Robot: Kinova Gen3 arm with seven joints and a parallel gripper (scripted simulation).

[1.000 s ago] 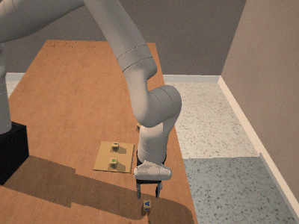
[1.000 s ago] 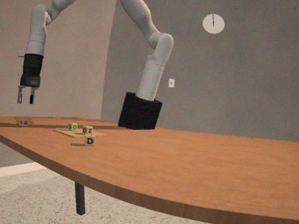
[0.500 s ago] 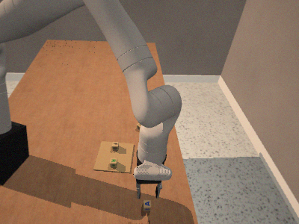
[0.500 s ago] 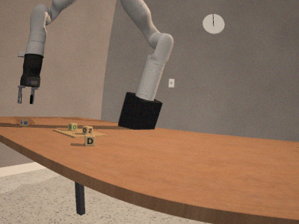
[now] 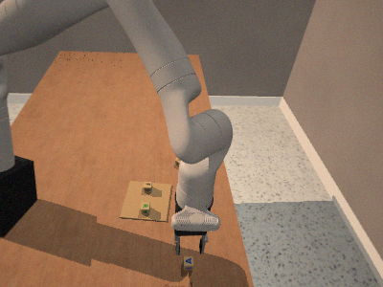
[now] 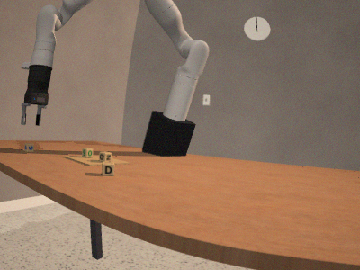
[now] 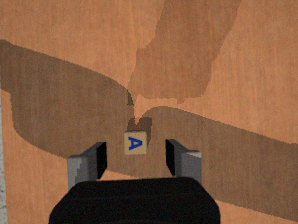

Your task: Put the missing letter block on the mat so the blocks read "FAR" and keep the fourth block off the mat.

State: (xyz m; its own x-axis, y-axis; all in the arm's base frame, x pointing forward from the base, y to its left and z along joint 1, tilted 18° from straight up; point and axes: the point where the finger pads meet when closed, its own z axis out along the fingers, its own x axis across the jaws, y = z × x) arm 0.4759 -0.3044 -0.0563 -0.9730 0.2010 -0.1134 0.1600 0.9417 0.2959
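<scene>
The block is 9 cm below my hand. Also, from my hand: tan mat: 8 cm behind, 23 cm to the left, 10 cm below.
</scene>
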